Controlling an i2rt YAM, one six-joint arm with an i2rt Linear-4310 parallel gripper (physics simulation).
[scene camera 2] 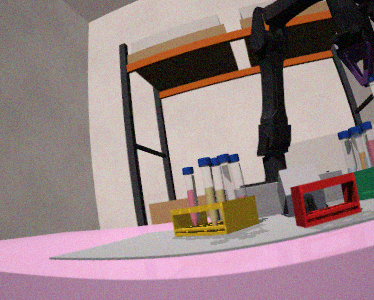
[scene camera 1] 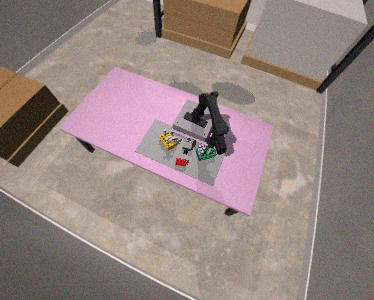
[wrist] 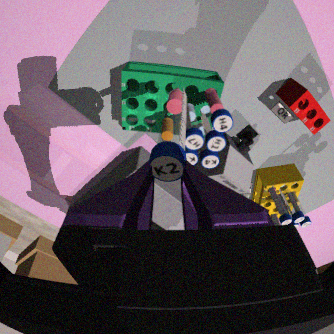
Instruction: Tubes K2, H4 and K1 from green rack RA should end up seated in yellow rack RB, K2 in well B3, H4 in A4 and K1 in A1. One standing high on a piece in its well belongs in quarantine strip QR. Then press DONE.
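Places are measured from the arm's base along level axes (x right, y back, z down), in centimetres.
Pixels of known places: gripper, between the fingertips: (scene camera 2: 366, 85) (scene camera 1: 210, 145) (wrist: 167, 167); arm's base, origin of its link: (scene camera 2: 277, 183) (scene camera 1: 195, 120).
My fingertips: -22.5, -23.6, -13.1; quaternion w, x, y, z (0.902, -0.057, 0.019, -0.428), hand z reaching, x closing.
Observation:
For each thing: its top centre in the pictures, then the offset to it from my fingertips, as dx, dy, dz. "spot": a spot on its surface instead. Level surfaces: height alone.
- tube K2, a spot on its surface: (wrist: 167, 162) spot: -1.3, -1.1, -1.4
- green rack RA, centre of its top: (wrist: 169, 106) (scene camera 1: 205, 151) +2.2, +1.7, +14.9
- Tube H4, a spot on its surface: (wrist: 223, 120) spot: +3.8, -3.8, +7.4
- yellow rack RB, centre of its top: (scene camera 2: 211, 203) (wrist: 278, 202) (scene camera 1: 168, 139) +33.6, -3.3, +14.9
- red strip QR, centre of its top: (scene camera 2: 321, 179) (wrist: 311, 113) (scene camera 1: 181, 161) +15.5, -14.7, +14.9
- grey mat, height of its surface: dz +19.9
- pink table, height of its surface: dz +20.2
- black fixture, centre of its top: (wrist: 228, 188) (scene camera 2: 294, 167) (scene camera 1: 188, 140) +18.0, +2.2, +11.5
My gripper (wrist: 167, 167) is shut on tube K2 (wrist: 167, 162) by its blue cap, and holds it above the green rack RA (scene camera 1: 206, 156) (scene camera 2: 367, 186) (wrist: 172, 75). In the second scene view the purple fingers show at the upper right, with a blue cap at the frame edge. Tube H4 (wrist: 223, 120) stands in RA at the right, beside several other blue-capped tubes; which one is K1 I cannot tell. The yellow rack RB (scene camera 1: 169, 143) (scene camera 2: 240, 216) (wrist: 280, 175) holds several capped tubes. The red strip QR (scene camera 1: 181, 162) (scene camera 2: 299, 210) (wrist: 314, 116) shows no tubes.
The racks and strip stand on a grey mat (scene camera 1: 150, 142) (scene camera 2: 115, 247) on the pink table (scene camera 1: 115, 100). A small grey and black fixture (scene camera 1: 189, 145) stands between RB and RA. The arm base plate (scene camera 1: 187, 112) is behind them.

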